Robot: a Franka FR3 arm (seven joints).
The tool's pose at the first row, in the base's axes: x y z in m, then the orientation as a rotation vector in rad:
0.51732, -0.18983, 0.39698, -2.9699, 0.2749, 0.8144
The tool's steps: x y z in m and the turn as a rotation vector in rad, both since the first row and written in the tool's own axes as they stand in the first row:
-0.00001, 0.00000, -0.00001, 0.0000, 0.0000, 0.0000
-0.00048, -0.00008, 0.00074, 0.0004, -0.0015, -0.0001
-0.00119, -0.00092, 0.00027, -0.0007, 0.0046, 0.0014
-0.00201, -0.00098, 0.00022, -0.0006, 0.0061, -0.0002
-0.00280, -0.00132, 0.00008, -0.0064, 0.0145, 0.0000
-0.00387, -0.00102, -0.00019, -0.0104, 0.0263, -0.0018
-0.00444, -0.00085, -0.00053, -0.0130, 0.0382, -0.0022
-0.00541, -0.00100, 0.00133, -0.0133, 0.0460, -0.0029
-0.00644, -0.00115, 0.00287, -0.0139, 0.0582, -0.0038
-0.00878, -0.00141, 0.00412, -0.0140, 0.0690, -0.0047
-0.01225, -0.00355, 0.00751, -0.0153, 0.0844, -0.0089
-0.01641, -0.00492, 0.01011, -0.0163, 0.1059, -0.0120
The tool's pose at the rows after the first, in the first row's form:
0.51732, -0.18983, 0.39699, -2.9699, 0.2749, 0.8144
0.51656, -0.18961, 0.39659, -2.9688, 0.2748, 0.8164
0.51635, -0.18871, 0.39736, -2.9729, 0.2770, 0.8081
0.51569, -0.18853, 0.39782, -2.9734, 0.2747, 0.8057
0.51516, -0.18808, 0.39834, -2.9829, 0.2735, 0.7956
0.51433, -0.18824, 0.39912, -2.9920, 0.2700, 0.7795
0.51399, -0.18834, 0.39970, -3.0000, 0.2690, 0.7629
0.51226, -0.18787, 0.39860, -3.0038, 0.2682, 0.7514
0.51065, -0.18741, 0.39780, -3.0098, 0.2672, 0.7334
0.50809, -0.18667, 0.39792, -3.0146, 0.2662, 0.7173
0.50385, -0.18370, 0.39677, -3.0220, 0.2601, 0.6944
0.49928, -0.18145, 0.39666, -3.0317, 0.2559, 0.6623

